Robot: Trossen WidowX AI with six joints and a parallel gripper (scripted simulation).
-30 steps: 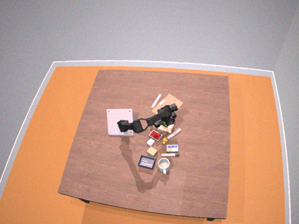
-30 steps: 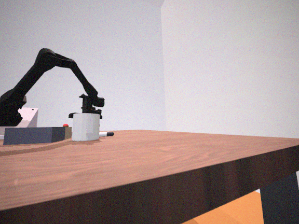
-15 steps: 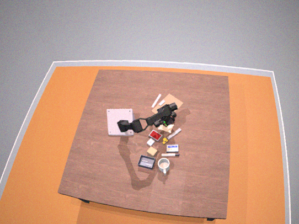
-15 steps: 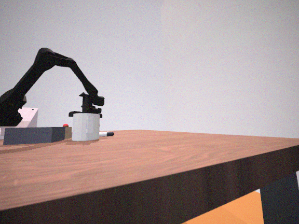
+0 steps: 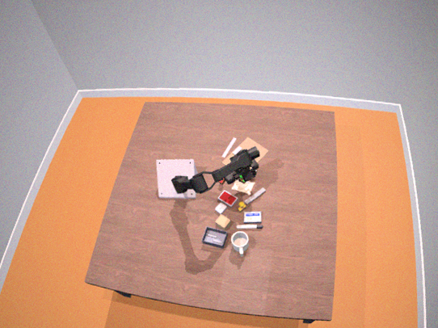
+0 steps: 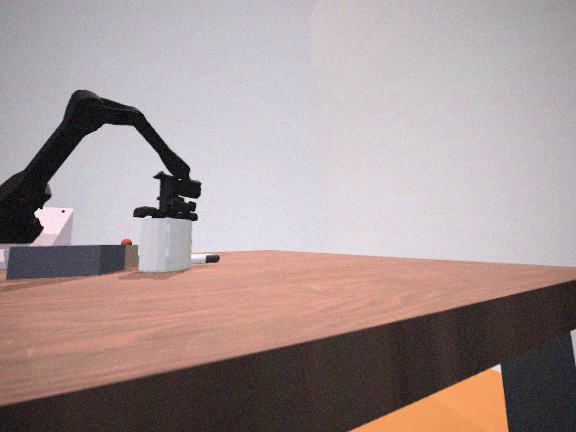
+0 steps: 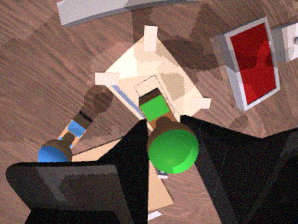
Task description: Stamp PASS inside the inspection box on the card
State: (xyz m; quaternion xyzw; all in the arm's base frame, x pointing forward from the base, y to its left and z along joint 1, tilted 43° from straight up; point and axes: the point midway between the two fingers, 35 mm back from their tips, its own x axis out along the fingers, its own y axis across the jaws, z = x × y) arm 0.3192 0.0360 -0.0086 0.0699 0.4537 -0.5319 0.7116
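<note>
The white card is 6 cm below my gripper tip and 1 cm to the right of it. Also, from my gripper tip: grey bar: 7 cm to the right, 7 cm ahead, 5 cm below; green stamp: right at my gripper tip; blue stamp: 7 cm to the left, 6 cm ahead, 4 cm below.
</note>
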